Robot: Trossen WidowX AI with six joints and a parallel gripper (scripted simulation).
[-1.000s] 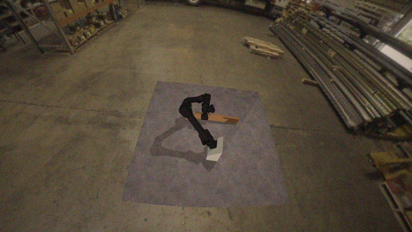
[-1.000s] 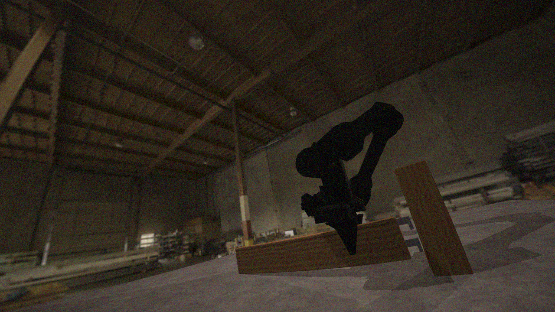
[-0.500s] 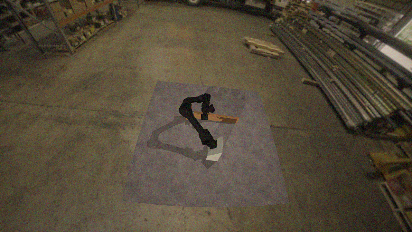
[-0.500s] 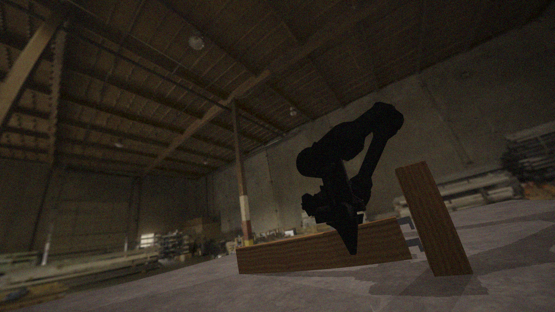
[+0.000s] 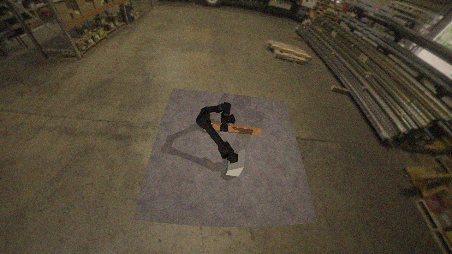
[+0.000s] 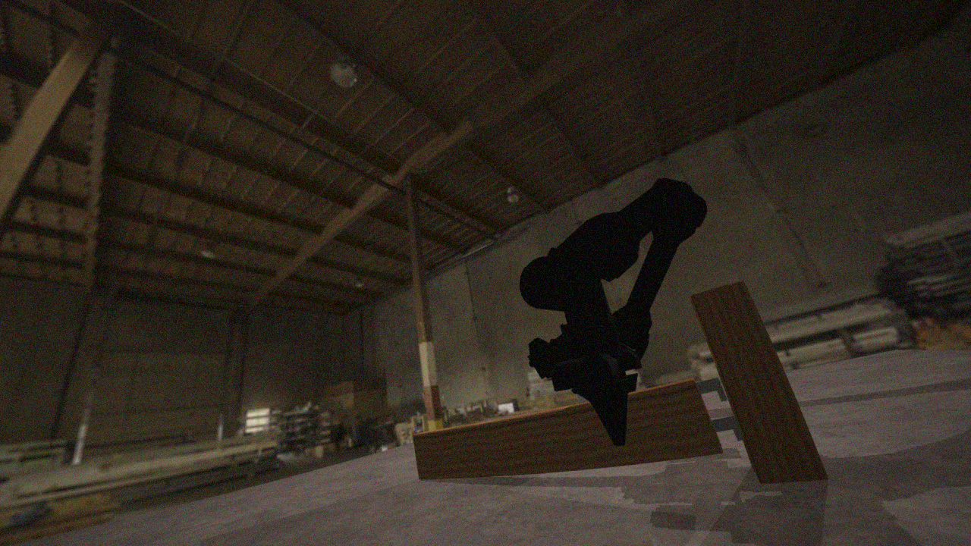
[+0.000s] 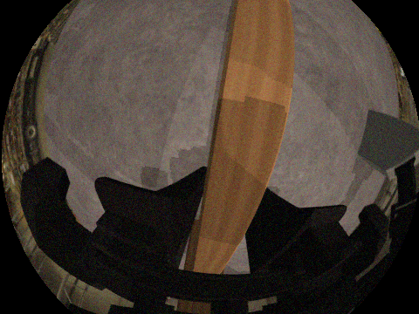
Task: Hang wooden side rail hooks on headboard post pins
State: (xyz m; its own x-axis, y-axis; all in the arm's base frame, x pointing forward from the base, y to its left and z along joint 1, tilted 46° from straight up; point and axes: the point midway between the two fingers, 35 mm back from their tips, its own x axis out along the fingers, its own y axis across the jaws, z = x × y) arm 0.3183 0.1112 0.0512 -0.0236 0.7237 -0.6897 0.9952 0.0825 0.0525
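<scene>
The headboard post lies 10 mm behind my gripper tip, 140 mm to the left of it and 40 mm above it.
</scene>
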